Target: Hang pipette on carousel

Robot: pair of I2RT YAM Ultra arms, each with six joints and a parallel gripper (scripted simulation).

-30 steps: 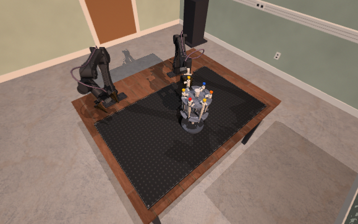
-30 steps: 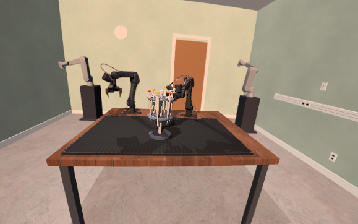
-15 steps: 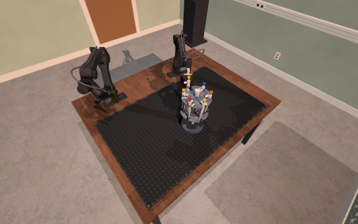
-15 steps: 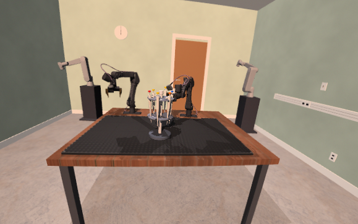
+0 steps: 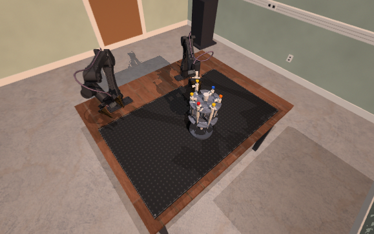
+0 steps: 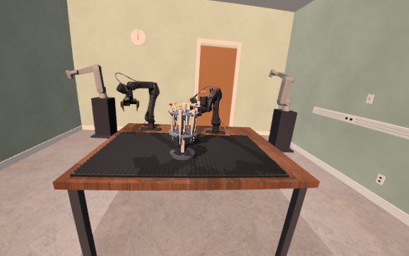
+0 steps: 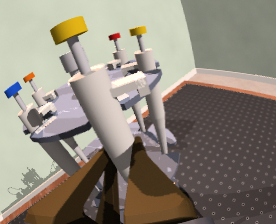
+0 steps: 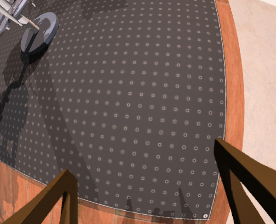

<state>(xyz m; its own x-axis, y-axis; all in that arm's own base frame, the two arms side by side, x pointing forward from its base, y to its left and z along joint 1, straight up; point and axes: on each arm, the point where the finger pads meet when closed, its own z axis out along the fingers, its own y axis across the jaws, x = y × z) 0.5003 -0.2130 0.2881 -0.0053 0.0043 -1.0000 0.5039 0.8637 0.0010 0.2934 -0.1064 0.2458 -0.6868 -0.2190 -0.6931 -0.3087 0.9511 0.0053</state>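
Now: left hand 1 cm past the pipette, 1 cm to the left of it and 2 cm above it.
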